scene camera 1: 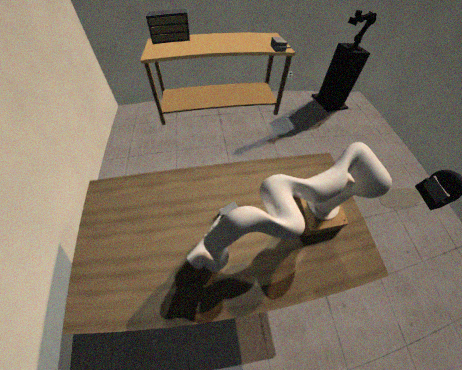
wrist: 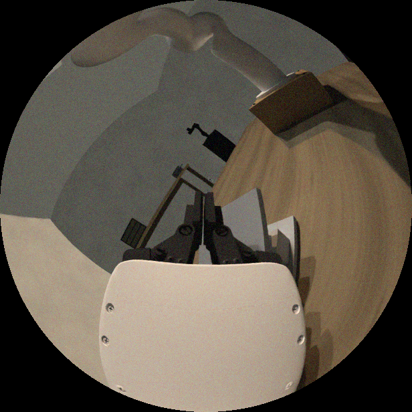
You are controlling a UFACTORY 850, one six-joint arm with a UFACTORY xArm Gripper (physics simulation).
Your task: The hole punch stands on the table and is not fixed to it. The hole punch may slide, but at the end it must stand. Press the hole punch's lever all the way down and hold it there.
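The grey hole punch [scene camera 1: 229, 207] [wrist: 245, 220] stands on the wooden table [scene camera 1: 150, 225] [wrist: 345, 240]. In the scene view most of it is hidden by the white arm. In the wrist view its broad grey lever plate shows just right of the fingers, with a gap between the plate and the lighter base [wrist: 284, 229] farther right. My gripper [wrist: 203, 204] is shut and empty, its fingertips beside the lever's near side. Whether they touch the lever cannot be told. In the scene view the fingers are hidden by the arm.
The arm's wooden base block [scene camera 1: 325, 231] [wrist: 295, 102] stands on the right part of the table in the scene view. A workbench [scene camera 1: 215, 45] with a drawer box [scene camera 1: 168, 27], and a black pedestal [scene camera 1: 342, 75], stand beyond the table. A pale wall [scene camera 1: 45, 125] rises at the left.
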